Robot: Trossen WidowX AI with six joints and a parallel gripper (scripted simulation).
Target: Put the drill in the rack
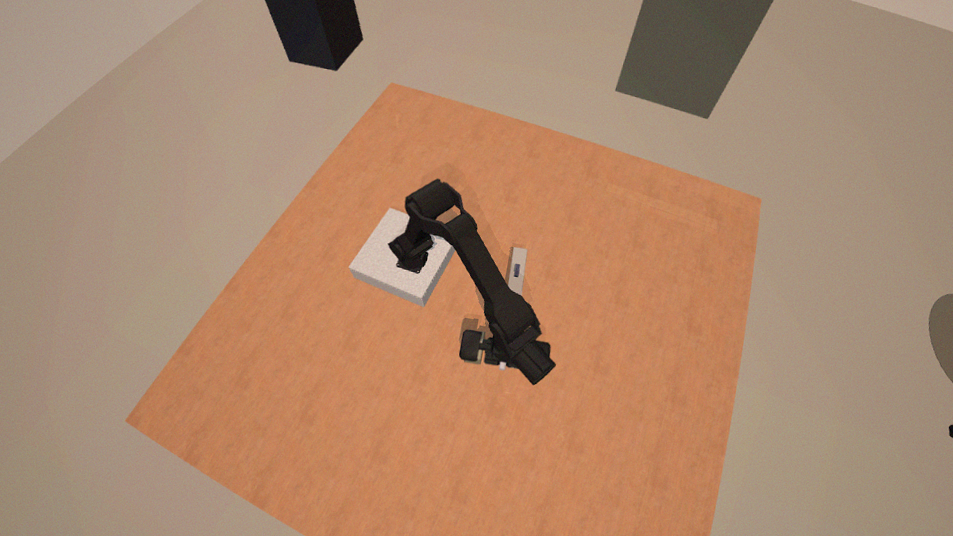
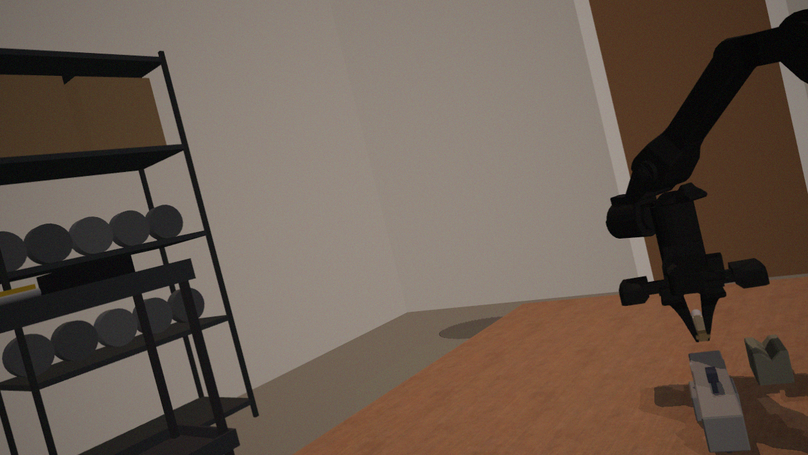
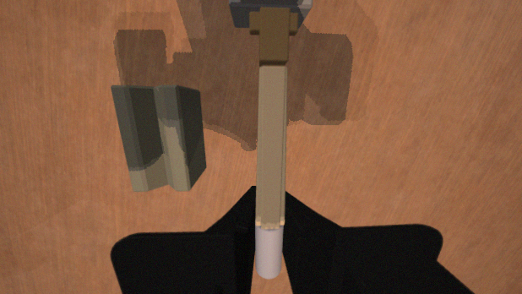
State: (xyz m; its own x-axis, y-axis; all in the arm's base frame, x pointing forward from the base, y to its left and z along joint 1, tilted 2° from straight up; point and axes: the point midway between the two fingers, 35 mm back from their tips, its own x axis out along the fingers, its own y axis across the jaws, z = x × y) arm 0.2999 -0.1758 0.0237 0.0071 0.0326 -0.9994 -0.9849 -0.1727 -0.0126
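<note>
My gripper tip is 80 mm past the rack, 20 mm to the right of it and 20 mm above it. From my gripper tip the other things lie so: dark key: 40 mm behind, 220 mm to the left, 10 mm above; drill: 10 mm behind, 40 mm to the left, 30 mm above.
</note>
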